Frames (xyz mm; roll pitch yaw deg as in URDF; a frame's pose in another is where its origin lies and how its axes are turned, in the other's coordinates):
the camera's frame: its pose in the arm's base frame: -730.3 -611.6 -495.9 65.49 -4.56 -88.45
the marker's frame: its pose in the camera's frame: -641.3 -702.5 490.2 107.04 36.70 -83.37
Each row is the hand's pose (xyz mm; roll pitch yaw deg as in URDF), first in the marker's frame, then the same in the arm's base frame.
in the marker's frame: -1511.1 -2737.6 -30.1 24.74 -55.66 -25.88
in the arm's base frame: 787.3 -303.0 1150.5 -24.14 31.60 52.23
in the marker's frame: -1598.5 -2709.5 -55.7 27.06 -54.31 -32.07
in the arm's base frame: 736.0 -308.4 1230.7 -28.80 29.61 48.47
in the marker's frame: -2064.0 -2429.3 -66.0 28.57 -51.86 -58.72
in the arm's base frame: 365.5 -191.6 1610.7 -52.15 15.68 39.70
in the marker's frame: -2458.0 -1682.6 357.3 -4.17 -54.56 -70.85
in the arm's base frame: -340.7 418.2 1756.5 -94.18 8.23 41.84
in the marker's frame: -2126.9 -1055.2 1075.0 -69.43 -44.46 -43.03
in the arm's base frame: -712.4 1173.3 1199.6 -140.21 27.62 34.82
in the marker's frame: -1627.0 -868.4 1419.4 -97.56 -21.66 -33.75
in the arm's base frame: -707.7 1459.2 632.5 -177.11 41.25 10.59
